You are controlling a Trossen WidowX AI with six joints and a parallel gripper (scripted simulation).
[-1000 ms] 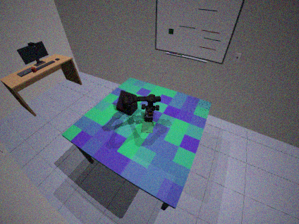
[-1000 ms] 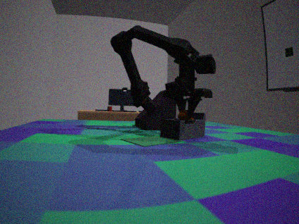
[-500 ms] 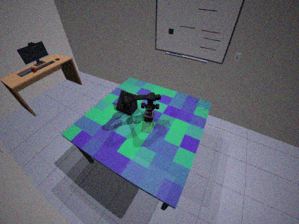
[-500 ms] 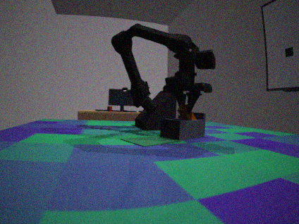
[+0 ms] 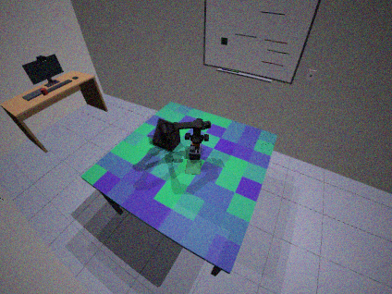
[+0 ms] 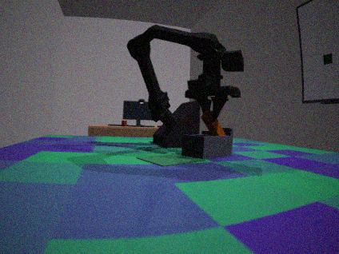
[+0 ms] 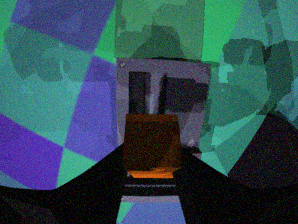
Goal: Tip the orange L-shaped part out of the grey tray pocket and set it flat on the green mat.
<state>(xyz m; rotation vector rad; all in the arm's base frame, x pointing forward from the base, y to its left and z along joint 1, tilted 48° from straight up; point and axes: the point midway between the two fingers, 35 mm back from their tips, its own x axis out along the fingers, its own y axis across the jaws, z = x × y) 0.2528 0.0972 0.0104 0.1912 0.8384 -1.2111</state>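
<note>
My gripper tip is now 50 mm short of the green mat, 130 mm to the left of it and 130 mm above it. Round my gripper tip: orange L-shaped part: 30 mm behind, 20 mm to the left, 30 mm below.
</note>
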